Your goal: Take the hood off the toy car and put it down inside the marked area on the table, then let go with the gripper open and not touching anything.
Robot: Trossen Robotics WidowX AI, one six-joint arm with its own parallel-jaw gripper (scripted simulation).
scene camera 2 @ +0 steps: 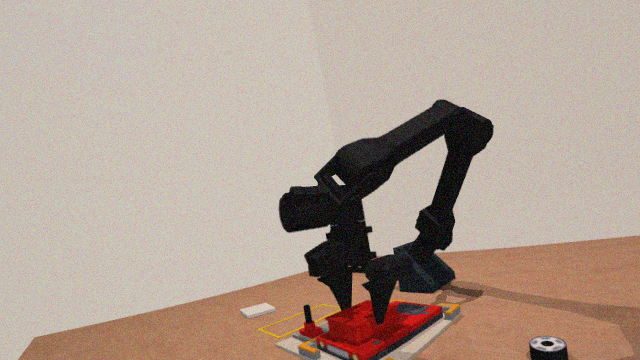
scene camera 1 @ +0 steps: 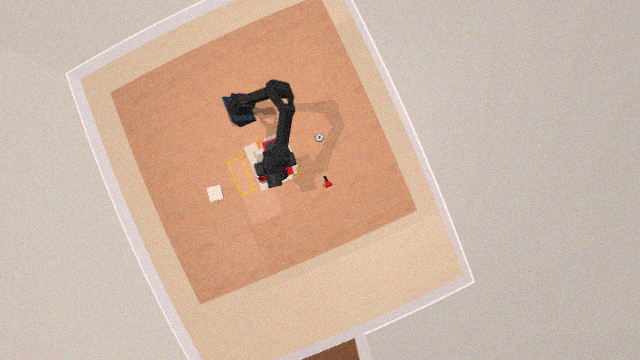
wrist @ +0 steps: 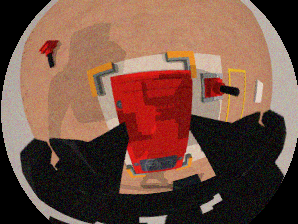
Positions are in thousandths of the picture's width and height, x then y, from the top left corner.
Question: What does my gripper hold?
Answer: A hood.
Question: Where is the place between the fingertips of my gripper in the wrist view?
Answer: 532, 542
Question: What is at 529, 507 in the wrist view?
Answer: A hood.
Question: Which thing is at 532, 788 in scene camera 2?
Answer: My gripper.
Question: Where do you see a hood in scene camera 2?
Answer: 557, 899
